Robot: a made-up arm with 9 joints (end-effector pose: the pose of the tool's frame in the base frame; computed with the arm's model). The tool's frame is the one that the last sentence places. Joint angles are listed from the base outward.
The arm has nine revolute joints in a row. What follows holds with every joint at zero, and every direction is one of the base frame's. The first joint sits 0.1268 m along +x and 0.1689 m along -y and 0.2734 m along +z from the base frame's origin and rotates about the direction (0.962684, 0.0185, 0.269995). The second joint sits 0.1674 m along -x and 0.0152 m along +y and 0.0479 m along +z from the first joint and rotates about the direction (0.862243, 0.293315, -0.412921). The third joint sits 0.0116 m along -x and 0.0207 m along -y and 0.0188 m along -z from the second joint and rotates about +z. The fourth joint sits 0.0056 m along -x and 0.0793 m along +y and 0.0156 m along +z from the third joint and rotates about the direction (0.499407, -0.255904, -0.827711). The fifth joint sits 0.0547 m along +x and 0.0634 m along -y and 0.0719 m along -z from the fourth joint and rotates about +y. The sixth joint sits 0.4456 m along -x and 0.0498 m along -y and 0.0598 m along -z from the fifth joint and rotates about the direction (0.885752, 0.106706, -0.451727). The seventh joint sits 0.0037 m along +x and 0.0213 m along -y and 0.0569 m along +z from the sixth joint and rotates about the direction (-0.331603, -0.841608, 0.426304). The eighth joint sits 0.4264 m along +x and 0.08 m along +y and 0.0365 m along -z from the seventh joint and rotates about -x. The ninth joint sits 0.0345 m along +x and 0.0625 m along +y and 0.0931 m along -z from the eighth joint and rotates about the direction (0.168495, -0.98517, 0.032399). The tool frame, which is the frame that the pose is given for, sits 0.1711 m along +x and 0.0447 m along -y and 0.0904 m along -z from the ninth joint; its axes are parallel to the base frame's.
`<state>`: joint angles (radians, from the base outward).
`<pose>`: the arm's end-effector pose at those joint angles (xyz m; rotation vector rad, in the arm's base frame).
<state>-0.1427 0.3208 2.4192 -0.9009 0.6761 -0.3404 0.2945 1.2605 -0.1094</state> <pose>-0.2920 -0.0758 0.1387 0.7626 2.0446 -1.4027</pose>
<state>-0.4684 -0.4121 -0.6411 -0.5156 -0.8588 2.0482 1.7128 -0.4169 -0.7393</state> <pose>-0.2169 -0.4697 0.7391 0.1453 -1.2545 0.1026</pose>
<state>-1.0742 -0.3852 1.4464 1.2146 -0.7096 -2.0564 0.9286 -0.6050 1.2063</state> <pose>-0.3832 -0.4846 -0.4988 -0.6278 0.2819 2.6560</pose>
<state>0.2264 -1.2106 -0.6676 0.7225 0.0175 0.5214 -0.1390 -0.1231 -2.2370</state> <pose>0.1396 -0.2370 0.0287 0.4140 1.2018 0.2322</pose>
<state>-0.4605 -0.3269 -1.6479 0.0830 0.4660 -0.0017 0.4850 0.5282 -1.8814</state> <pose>-0.0909 -0.1854 0.2200 0.5204 1.3897 -1.9897</pose>
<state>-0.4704 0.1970 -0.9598 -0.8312 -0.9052 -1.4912 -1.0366 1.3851 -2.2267</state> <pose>-0.2331 -0.3280 0.2512 0.3612 -0.3825 2.3868</pose>
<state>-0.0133 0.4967 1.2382 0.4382 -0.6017 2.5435 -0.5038 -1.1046 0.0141</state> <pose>0.1891 0.1678 0.1504 -1.5759 -1.0507 0.2694</pose>
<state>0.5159 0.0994 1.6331 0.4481 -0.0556 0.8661 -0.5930 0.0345 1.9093</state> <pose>-0.0336 0.0384 -0.0072 1.7747 -0.2513 -0.3161</pose>
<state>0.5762 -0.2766 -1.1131 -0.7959 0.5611 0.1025 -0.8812 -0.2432 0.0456</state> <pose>-0.4402 -0.1337 -0.0734 0.5348 1.4859 -0.8565</pose>
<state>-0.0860 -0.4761 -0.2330 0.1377 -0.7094 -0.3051 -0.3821 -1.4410 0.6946</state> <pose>0.2905 -0.2065 0.2924 1.0615 -1.2951 0.0833</pose>
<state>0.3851 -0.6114 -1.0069 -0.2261 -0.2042 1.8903 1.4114 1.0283 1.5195</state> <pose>-0.5171 -0.5664 0.3911 -1.5240 -1.7239 -1.2181</pose>
